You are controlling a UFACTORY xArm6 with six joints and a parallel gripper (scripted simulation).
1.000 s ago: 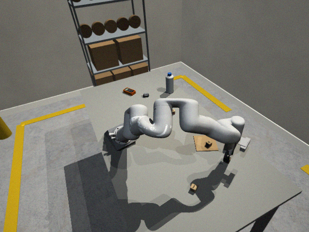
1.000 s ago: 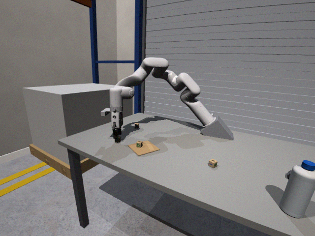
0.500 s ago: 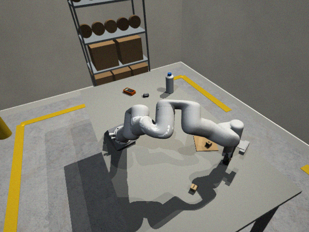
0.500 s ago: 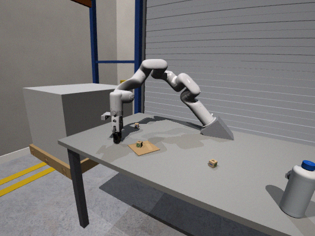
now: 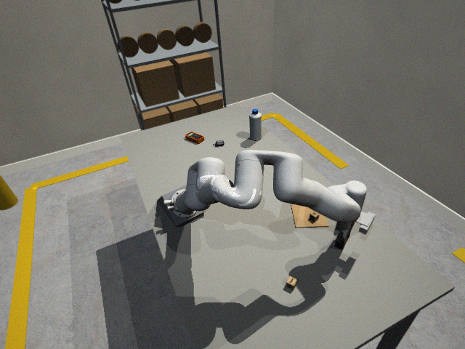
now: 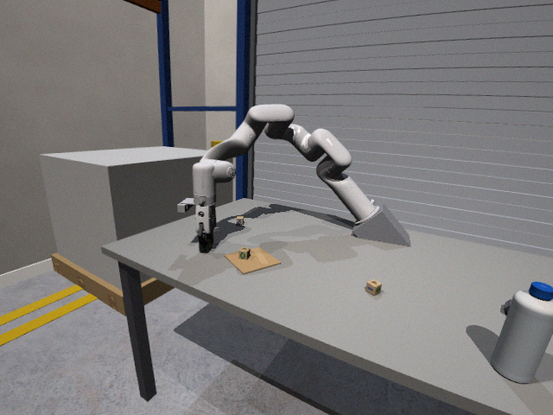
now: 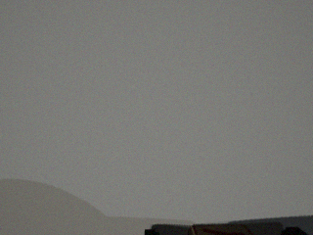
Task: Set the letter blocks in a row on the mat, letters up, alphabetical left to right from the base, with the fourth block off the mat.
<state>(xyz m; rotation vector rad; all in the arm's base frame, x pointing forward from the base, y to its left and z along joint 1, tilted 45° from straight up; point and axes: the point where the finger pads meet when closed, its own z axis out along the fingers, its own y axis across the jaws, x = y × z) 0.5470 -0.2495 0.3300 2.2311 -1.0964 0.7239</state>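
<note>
Right now my hand is 40 mm past the mat, 180 mm to the right of it and 20 mm above it. The rest, counted from my hand: orange meter (340 mm behind, 1040 mm to the left, 10 mm below); then white bottle (10 mm ahead, 880 mm to the left, 70 mm above); then dark object (230 mm behind, 910 mm to the left, 10 mm below).
</note>
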